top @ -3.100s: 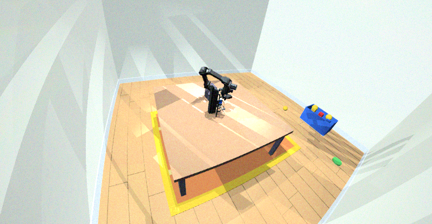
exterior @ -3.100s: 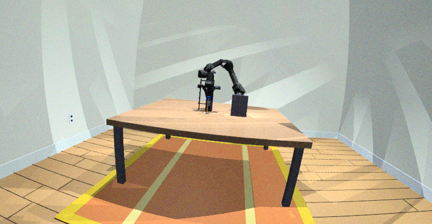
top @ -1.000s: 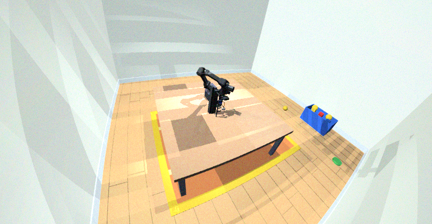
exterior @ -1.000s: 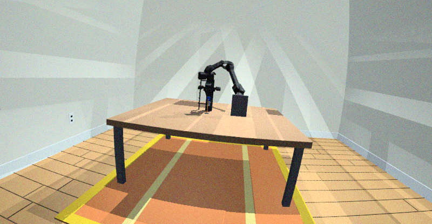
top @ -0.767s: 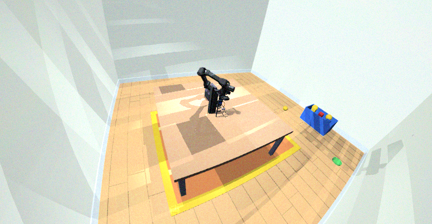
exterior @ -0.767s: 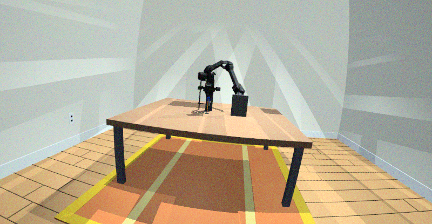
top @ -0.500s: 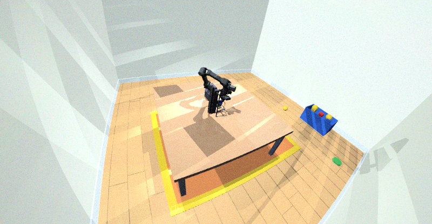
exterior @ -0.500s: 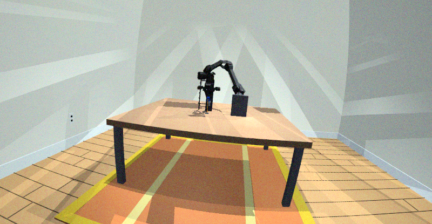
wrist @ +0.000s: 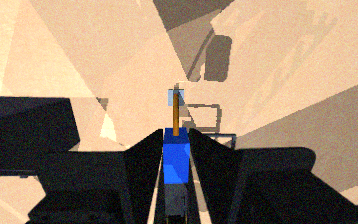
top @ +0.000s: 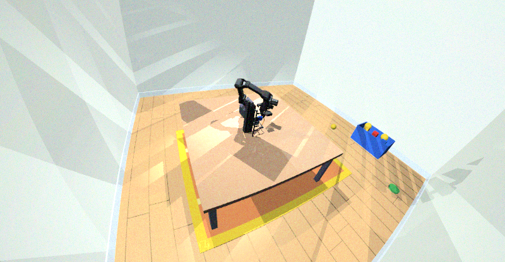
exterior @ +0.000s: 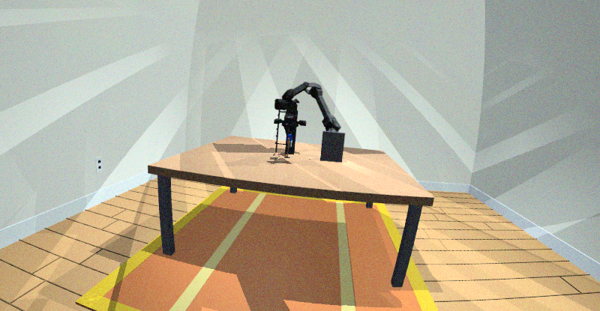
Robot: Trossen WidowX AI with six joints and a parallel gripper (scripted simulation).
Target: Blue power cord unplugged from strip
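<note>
Right now the blue plug is 50 mm to the right of my gripper tip. Round my gripper tip: thin dark upright rod: 140 mm to the right, 80 mm ahead, 10 mm above.
</note>
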